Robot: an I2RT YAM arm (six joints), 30 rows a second.
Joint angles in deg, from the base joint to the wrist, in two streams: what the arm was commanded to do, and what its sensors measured. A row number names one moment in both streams.
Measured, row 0:
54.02, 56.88, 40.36, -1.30, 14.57, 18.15
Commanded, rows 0 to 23:
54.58, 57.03, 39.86, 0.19, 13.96, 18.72
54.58, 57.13, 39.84, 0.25, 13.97, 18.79
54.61, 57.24, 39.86, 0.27, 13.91, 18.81
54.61, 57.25, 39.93, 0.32, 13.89, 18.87
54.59, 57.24, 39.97, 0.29, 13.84, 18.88
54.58, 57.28, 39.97, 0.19, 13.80, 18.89
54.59, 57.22, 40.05, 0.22, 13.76, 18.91
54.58, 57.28, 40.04, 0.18, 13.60, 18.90
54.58, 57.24, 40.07, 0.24, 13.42, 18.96
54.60, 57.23, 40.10, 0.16, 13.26, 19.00
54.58, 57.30, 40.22, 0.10, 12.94, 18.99
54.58, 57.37, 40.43, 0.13, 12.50, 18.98
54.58, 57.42, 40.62, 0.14, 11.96, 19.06
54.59, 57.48, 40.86, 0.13, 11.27, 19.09
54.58, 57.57, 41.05, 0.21, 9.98, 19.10
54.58, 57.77, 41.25, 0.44, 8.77, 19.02
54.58, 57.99, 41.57, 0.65, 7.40, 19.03
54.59, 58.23, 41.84, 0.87, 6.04, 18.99
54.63, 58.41, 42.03, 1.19, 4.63, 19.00
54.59, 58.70, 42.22, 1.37, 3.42, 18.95
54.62, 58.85, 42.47, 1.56, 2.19, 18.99
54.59, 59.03, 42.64, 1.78, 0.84, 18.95
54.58, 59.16, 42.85, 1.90, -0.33, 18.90
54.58, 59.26, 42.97, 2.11, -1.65, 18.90
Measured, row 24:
54.04, 58.85, 40.62, -1.23, 4.91, 18.57
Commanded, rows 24 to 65:
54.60, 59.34, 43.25, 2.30, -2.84, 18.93
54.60, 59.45, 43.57, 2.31, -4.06, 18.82
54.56, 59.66, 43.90, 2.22, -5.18, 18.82
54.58, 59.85, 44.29, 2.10, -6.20, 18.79
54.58, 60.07, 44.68, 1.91, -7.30, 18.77
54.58, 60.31, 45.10, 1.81, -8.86, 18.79
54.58, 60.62, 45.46, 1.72, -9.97, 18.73
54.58, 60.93, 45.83, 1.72, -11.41, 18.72
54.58, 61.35, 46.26, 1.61, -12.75, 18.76
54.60, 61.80, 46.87, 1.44, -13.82, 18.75
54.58, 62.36, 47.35, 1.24, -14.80, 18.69
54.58, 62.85, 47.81, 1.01, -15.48, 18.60
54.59, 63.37, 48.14, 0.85, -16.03, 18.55
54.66, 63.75, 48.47, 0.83, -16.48, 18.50
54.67, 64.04, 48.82, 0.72, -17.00, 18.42
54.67, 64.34, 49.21, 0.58, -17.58, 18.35
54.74, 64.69, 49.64, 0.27, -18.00, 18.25
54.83, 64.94, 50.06, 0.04, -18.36, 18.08
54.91, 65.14, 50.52, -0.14, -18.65, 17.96
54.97, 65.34, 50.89, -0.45, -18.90, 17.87
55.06, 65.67, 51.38, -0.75, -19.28, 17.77
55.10, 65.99, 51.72, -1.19, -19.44, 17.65
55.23, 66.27, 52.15, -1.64, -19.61, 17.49
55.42, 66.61, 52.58, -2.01, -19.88, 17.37
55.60, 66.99, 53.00, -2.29, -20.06, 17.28
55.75, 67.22, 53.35, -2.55, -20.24, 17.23
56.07, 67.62, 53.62, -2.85, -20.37, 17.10
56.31, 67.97, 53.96, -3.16, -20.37, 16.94
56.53, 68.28, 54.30, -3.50, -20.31, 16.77
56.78, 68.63, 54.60, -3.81, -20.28, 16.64
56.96, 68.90, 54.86, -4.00, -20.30, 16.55
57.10, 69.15, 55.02, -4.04, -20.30, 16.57
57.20, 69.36, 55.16, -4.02, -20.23, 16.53
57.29, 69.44, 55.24, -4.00, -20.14, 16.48
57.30, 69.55, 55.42, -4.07, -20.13, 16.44
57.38, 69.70, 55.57, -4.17, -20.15, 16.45
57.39, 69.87, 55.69, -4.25, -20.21, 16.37
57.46, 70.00, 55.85, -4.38, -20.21, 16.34
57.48, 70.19, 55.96, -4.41, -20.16, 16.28
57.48, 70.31, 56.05, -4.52, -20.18, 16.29
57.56, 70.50, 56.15, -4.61, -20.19, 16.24
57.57, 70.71, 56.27, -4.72, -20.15, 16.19
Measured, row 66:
57.01, 70.15, 54.08, -5.02, -19.59, 16.82
